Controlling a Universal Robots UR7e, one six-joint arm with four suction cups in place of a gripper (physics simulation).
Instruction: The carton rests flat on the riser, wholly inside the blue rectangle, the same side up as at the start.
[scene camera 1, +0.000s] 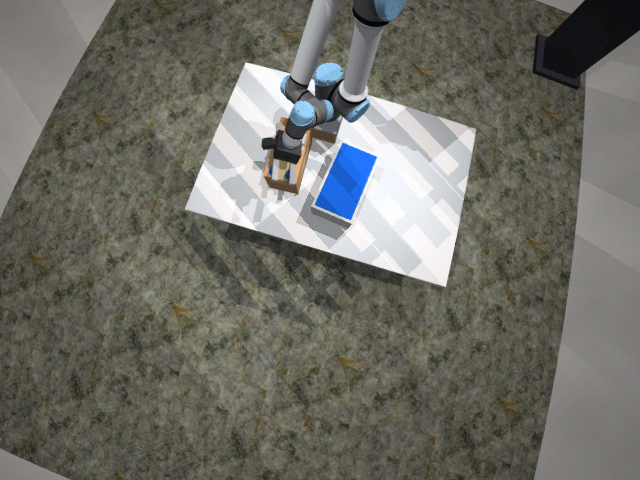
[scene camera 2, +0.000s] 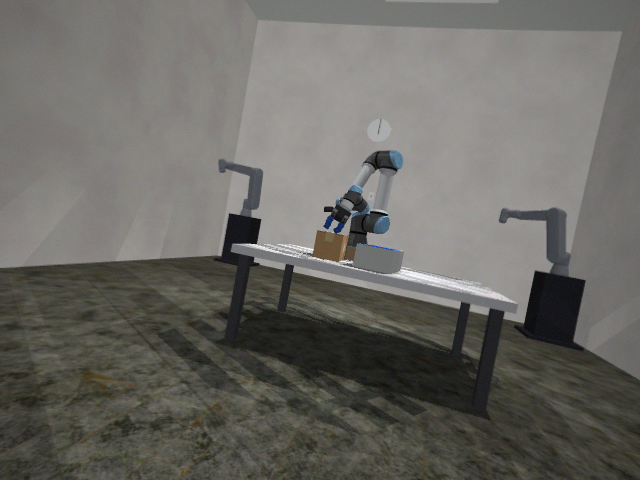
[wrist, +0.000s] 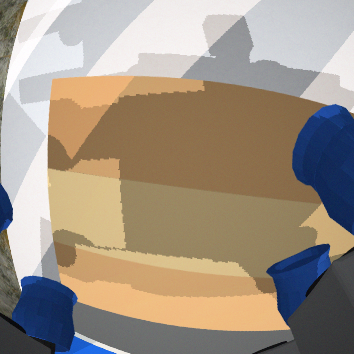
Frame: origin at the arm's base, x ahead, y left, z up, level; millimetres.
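Where they show: hand, its tool point: (scene camera 1: 281, 161) (scene camera 2: 332, 228) (wrist: 158, 245).
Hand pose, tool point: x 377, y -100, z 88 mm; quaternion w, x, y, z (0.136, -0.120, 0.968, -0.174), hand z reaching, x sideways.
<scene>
Each offset is from my tool point to the top centre of the thing. "spot": to the spot under its first point. Level surfaces: height alone.
The brown carton {dx -78, dy +1, dz -26 mm} (scene camera 1: 283, 184) (scene camera 2: 330, 246) (wrist: 197, 147) stands flat on the white table {dz -178 mm} (scene camera 1: 413, 232) (scene camera 2: 439, 287), left of the riser. The grey riser {dx -26, dy +296, dz -57 mm} (scene camera 1: 330, 215) (scene camera 2: 377, 259) carries the blue rectangle (scene camera 1: 345, 180) (scene camera 2: 385, 249) on its top, with nothing on it. My suction gripper (scene camera 1: 283, 154) (scene camera 2: 333, 223) hangs just above the carton's top and holds nothing. In the wrist view its blue cups (wrist: 326, 158) frame the carton's top with a gap below them. A strip of the blue rectangle {spot: dx +71, dy +214, dz -57 mm} (wrist: 88, 348) shows at the bottom edge of the wrist view.
A small brown block (scene camera 1: 324, 135) (scene camera 2: 350, 252) sits behind the carton near the arm's base. Two grey arms on black pedestals (scene camera 2: 552, 305) (scene camera 2: 242, 237) stand on the floor beyond the table. One pedestal (scene camera 1: 563, 51) shows at the upper right.
</scene>
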